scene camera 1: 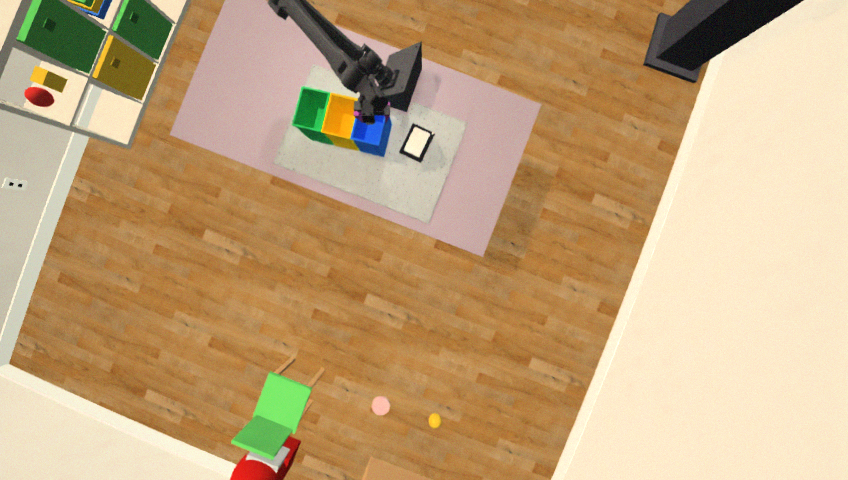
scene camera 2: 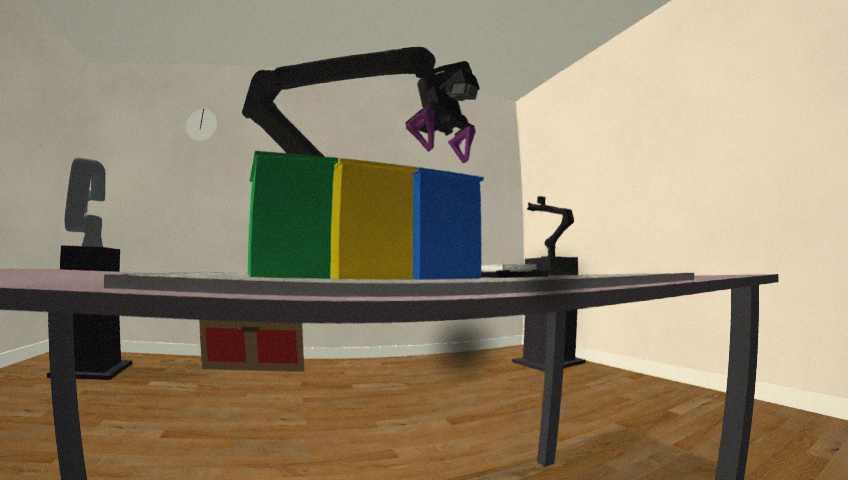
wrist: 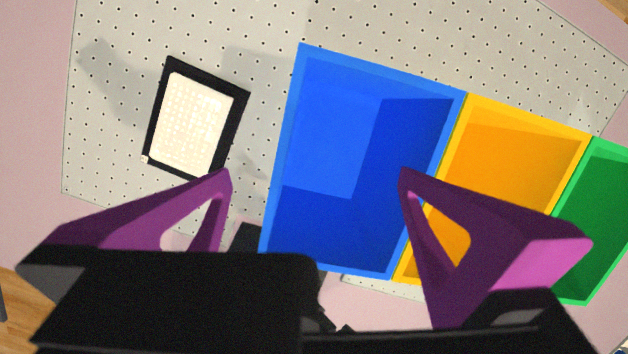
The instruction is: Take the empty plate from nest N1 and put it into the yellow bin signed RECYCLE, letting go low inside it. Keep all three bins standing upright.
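Pixels of known places: gripper, fingertip midpoint: (scene camera 2: 448, 156) (wrist: 314, 176); arm's base, link origin: (scene camera 1: 389, 80).
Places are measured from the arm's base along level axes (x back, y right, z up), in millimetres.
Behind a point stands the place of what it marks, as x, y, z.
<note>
The plate (scene camera 1: 417, 142) {-227, -215, -48} (scene camera 2: 508, 267) {-283, -176, -50} (wrist: 192, 125) {-232, -204, -44} is white and rectangular and lies flat in a black frame-like nest (scene camera 1: 411, 157) {-304, -209, -60} (wrist: 232, 125) {-246, -154, -58} beside the blue bin. No nest label is readable. The yellow bin (scene camera 1: 340, 113) {-214, 186, -26} (scene camera 2: 373, 220) {-358, 123, 19} (wrist: 510, 160) {-325, 177, 48} stands upright between the green bin (scene camera 1: 310, 110) {-255, 316, 3} (scene camera 2: 291, 214) {-368, 251, 21} (wrist: 600, 200) {-321, 311, 66} and the blue bin (scene camera 1: 371, 144) {-342, -39, 77} (scene camera 2: 447, 226) {-348, -6, 17} (wrist: 325, 135) {-272, -20, -68}, both upright. No sign is visible on them. My gripper (scene camera 2: 447, 154) {-274, -48, 165} (wrist: 314, 176) {-274, -48, 165} is open and empty, above the blue bin's opening. Its left finger in the wrist view overlaps the nest's near edge.
The bins and nest stand on a grey perforated board (scene camera 1: 357, 175) {-472, 23, -70} (wrist: 270, 25) {-390, -139, -70} on a pink table (scene camera 1: 238, 89) {-235, 762, -82}. A black block (scene camera 1: 404, 77) {-7, -84, 80} stands behind them. Other arms on black pedestals (scene camera 2: 89, 258) (scene camera 2: 551, 265) stand in the background.
</note>
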